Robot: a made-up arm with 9 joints. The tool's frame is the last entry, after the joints.
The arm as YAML. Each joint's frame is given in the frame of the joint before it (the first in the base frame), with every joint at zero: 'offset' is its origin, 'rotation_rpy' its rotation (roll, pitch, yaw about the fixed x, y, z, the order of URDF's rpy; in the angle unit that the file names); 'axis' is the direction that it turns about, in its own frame. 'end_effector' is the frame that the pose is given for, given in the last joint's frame.
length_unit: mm
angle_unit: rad
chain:
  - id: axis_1
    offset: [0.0, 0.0, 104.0]
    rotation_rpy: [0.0, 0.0, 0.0]
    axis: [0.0, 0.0, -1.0]
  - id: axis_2
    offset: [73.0, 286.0, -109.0]
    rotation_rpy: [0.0, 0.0, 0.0]
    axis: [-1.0, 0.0, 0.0]
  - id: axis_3
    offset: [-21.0, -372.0, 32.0]
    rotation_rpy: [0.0, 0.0, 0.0]
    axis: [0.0, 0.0, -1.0]
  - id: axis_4
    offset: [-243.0, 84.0, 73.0]
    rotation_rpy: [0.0, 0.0, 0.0]
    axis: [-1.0, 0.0, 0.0]
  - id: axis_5
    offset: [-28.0, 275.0, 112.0]
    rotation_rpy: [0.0, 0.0, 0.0]
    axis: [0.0, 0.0, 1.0]
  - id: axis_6
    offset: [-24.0, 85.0, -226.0]
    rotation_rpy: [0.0, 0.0, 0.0]
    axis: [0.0, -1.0, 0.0]
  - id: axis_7
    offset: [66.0, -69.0, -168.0]
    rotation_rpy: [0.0, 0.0, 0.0]
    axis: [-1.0, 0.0, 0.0]
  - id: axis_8
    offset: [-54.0, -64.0, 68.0]
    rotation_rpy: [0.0, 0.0, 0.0]
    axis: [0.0, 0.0, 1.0]
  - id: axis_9
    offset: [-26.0, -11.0, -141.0]
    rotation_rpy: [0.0, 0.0, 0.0]
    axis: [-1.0, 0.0, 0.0]
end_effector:
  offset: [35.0, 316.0, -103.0]
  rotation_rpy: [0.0, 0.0, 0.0]
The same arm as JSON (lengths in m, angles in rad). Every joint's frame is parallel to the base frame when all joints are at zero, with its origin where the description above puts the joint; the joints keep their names.
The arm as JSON. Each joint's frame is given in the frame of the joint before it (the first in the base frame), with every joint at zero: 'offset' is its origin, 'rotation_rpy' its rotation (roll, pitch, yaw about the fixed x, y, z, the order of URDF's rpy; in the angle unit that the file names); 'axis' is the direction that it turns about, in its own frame. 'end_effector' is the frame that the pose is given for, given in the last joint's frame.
{"length_unit": "m", "angle_unit": "rad", "chain": [{"id": "axis_1", "offset": [0.0, 0.0, 0.104], "rotation_rpy": [0.0, 0.0, 0.0], "axis": "-z"}, {"id": "axis_2", "offset": [0.073, 0.286, -0.109], "rotation_rpy": [0.0, 0.0, 0.0], "axis": "-x"}, {"id": "axis_3", "offset": [-0.021, -0.372, 0.032], "rotation_rpy": [0.0, 0.0, 0.0], "axis": "-z"}, {"id": "axis_4", "offset": [-0.243, 0.084, 0.073], "rotation_rpy": [0.0, 0.0, 0.0], "axis": "-x"}, {"id": "axis_5", "offset": [-0.028, 0.275, 0.112], "rotation_rpy": [0.0, 0.0, 0.0], "axis": "+z"}, {"id": "axis_6", "offset": [-0.024, 0.085, -0.226], "rotation_rpy": [0.0, 0.0, 0.0], "axis": "-y"}, {"id": "axis_7", "offset": [0.066, -0.069, -0.168], "rotation_rpy": [0.0, 0.0, 0.0], "axis": "-x"}, {"id": "axis_8", "offset": [-0.054, -0.064, 0.068], "rotation_rpy": [0.0, 0.0, 0.0], "axis": "+z"}, {"id": "axis_9", "offset": [-0.026, -0.011, -0.141], "rotation_rpy": [0.0, 0.0, 0.0], "axis": "-x"}], "end_effector": {"offset": [0.035, 0.316, -0.103], "rotation_rpy": [0.0, 0.0, 0.0]}}
